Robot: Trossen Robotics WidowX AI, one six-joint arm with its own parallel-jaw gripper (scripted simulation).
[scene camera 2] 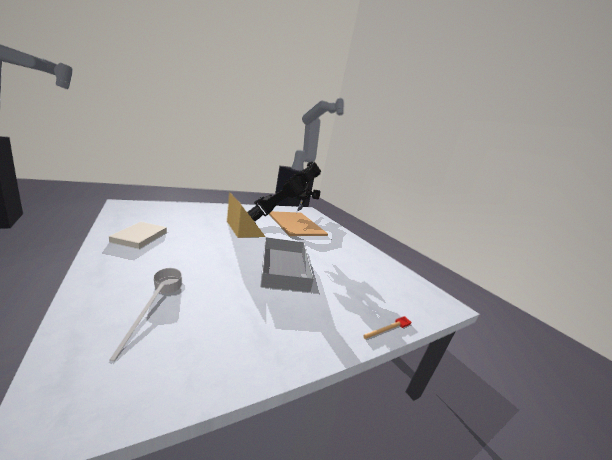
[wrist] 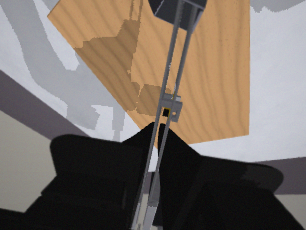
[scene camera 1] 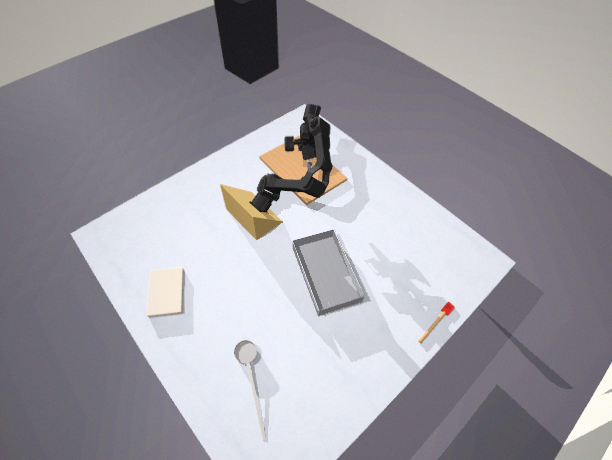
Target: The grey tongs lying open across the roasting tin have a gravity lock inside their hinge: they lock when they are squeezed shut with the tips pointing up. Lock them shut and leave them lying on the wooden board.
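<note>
My gripper [wrist: 157, 127]. Cream block [scene camera 1: 166, 296] [scene camera 2: 140, 234]; out of frame in the wrist view. Long-handled strainer [scene camera 2: 168, 280] [scene camera 1: 245, 352]; out of frame in the wrist view. Wooden board [scene camera 1: 286, 164] [scene camera 2: 293, 224] [wrist: 215, 84].
</note>
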